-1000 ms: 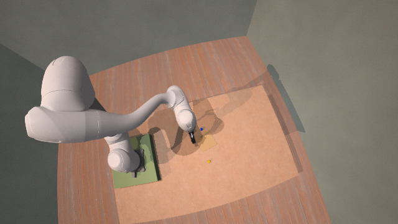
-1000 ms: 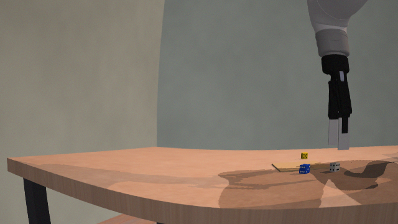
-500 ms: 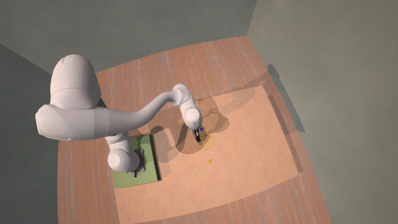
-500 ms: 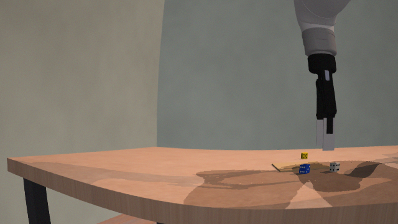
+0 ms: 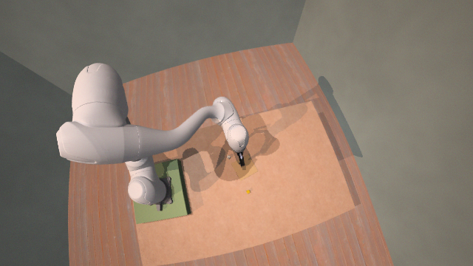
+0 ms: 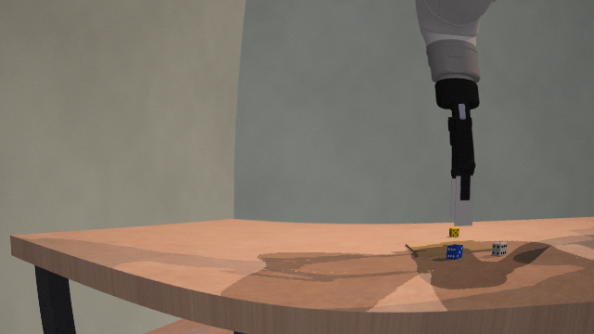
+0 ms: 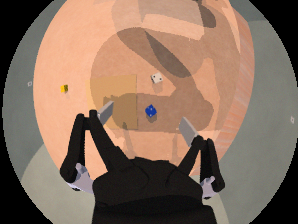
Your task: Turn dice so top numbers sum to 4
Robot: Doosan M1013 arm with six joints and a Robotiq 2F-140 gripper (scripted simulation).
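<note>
Now: the blue die 5 cm below my hand and 1 cm to the left of it. The rest, counted from my hand: yellow die: 26 cm to the right, 5 cm below, 2 cm ahead; then tan mat: 9 cm to the right, 6 cm below, 2 cm ahead; then white die: 7 cm behind, 5 cm below.
</note>
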